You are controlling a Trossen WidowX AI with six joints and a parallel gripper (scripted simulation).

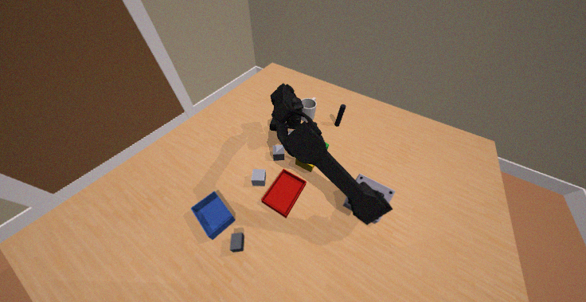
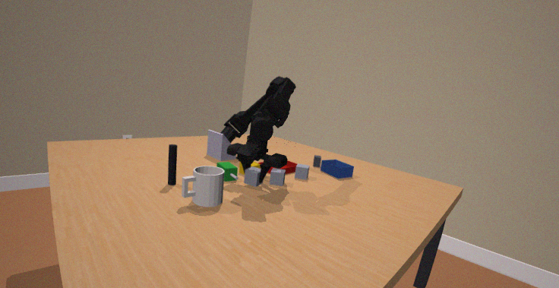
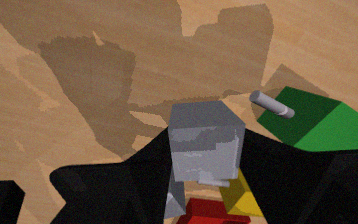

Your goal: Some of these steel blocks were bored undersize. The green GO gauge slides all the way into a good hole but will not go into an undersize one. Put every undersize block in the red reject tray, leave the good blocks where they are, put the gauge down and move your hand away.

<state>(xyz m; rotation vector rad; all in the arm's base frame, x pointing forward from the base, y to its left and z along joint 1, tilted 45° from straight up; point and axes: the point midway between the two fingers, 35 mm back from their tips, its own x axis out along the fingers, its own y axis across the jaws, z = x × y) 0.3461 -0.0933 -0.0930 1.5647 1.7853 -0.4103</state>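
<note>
Now: gripper tip 220 mm to the right of the red reject tray, 80 mm past it and 10 mm above it. Round my gripper tip: yellow gauge 70 mm to the left, 70 mm behind; then green gauge 80 mm behind, 30 mm to the right; then steel block 90 mm to the left, 20 mm ahead.
</note>
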